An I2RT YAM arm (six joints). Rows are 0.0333 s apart.
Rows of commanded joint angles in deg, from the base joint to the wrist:
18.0, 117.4, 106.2, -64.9, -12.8, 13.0
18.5, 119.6, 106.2, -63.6, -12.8, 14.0
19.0, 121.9, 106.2, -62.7, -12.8, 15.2
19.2, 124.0, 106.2, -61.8, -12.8, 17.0
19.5, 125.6, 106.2, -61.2, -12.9, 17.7
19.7, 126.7, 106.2, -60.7, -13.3, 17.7
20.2, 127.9, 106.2, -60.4, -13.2, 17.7
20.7, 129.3, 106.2, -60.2, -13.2, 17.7
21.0, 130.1, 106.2, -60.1, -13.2, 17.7
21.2, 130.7, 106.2, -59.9, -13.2, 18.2
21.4, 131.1, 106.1, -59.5, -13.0, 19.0
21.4, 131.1, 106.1, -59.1, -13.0, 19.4
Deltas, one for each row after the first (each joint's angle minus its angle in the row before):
0.5, 2.2, 0.0, 1.3, 0.0, 1.0
0.5, 2.3, 0.0, 0.9, 0.0, 1.2
0.2, 2.1, 0.0, 0.9, 0.0, 1.8
0.3, 1.6, 0.0, 0.6, -0.1, 0.7
0.2, 1.1, 0.0, 0.5, -0.4, 0.0
0.5, 1.2, 0.0, 0.3, 0.1, 0.0
0.5, 1.4, 0.0, 0.2, 0.0, 0.0
0.3, 0.8, 0.0, 0.1, 0.0, 0.0
0.2, 0.6, 0.0, 0.2, 0.0, 0.5
0.2, 0.4, -0.1, 0.4, 0.2, 0.8
0.0, 0.0, 0.0, 0.4, 0.0, 0.4

